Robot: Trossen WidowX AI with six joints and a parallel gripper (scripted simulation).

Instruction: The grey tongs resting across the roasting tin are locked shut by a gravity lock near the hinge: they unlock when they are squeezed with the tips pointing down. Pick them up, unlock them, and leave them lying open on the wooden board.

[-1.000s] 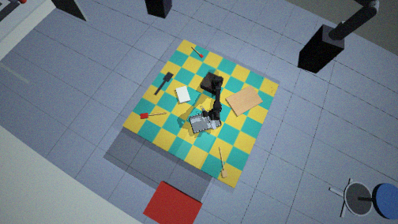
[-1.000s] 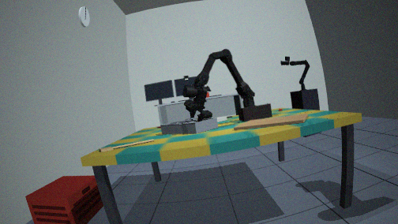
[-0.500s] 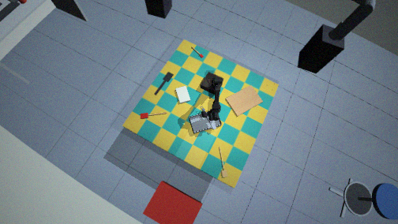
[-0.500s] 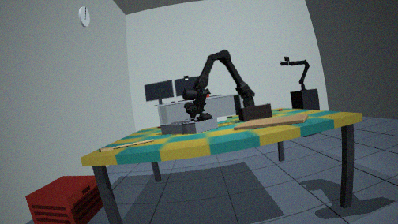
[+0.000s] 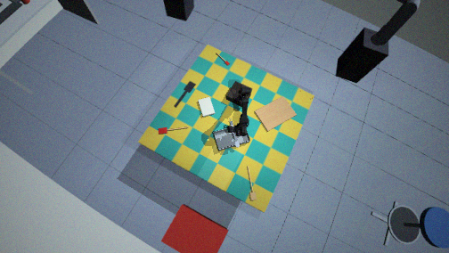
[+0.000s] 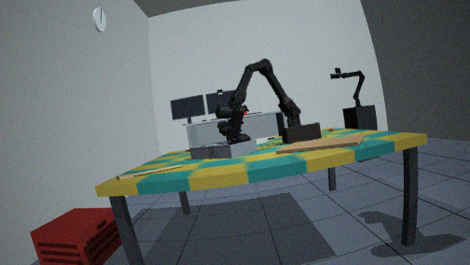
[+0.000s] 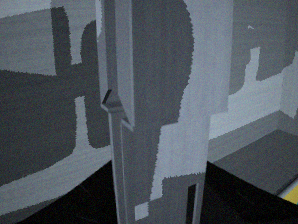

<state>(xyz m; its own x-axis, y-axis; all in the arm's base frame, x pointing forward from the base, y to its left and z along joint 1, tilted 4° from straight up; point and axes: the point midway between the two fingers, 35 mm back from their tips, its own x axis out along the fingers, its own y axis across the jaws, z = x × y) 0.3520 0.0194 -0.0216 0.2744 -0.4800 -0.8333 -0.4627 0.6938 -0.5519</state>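
Now: gripper tip 3 cm past the yellow lock piece and 3 cm below it. Also, from my gripper tip: wooden board: 35 cm behind, 36 cm to the left, 2 cm below; then white block: 18 cm behind, 31 cm to the right, 2 cm below; then roasting tin: 4 cm ahead, 2 cm to the left.
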